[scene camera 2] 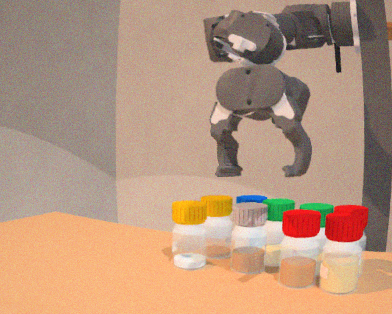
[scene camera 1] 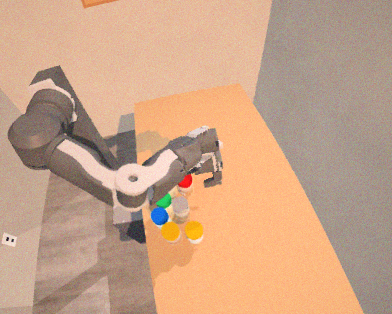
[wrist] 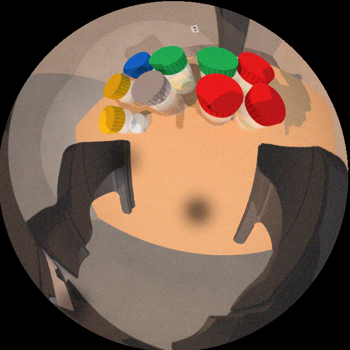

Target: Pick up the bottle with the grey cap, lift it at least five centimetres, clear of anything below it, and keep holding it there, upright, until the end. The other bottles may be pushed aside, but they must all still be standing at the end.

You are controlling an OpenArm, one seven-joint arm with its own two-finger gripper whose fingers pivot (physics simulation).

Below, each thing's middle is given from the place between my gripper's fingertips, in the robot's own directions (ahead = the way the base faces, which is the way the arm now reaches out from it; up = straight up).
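Scene:
You'll find the grey-capped bottle (scene camera 2: 249,238) 60 mm to the right of my hand, 110 mm behind it and 110 mm below it.

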